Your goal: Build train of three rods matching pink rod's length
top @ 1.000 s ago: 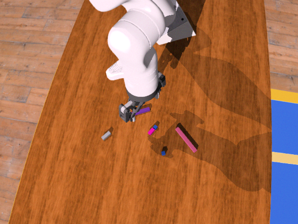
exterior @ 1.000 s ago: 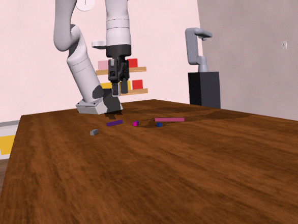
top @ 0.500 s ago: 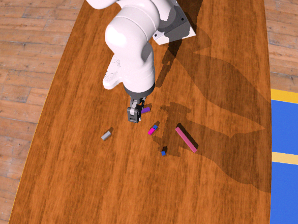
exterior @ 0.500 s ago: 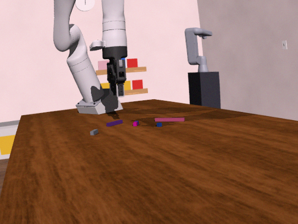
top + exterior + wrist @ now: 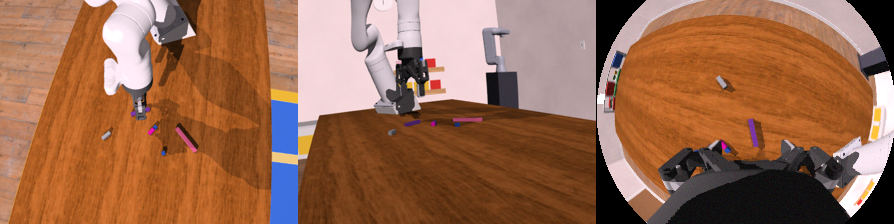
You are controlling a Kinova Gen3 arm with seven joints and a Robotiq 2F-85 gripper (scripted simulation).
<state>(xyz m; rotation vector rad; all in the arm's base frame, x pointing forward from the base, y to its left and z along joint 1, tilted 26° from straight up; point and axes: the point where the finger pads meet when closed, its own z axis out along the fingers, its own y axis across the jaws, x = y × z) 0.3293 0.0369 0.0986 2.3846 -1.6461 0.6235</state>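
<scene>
The purple rod lies 80 mm below my hand. The rest, counted from my hand: small blue rod 110 mm ahead, 90 mm to the left, 80 mm below; magenta rod 80 mm below, 50 mm ahead, 40 mm to the left; grey rod 90 mm to the right, 90 mm ahead, 80 mm below.
</scene>
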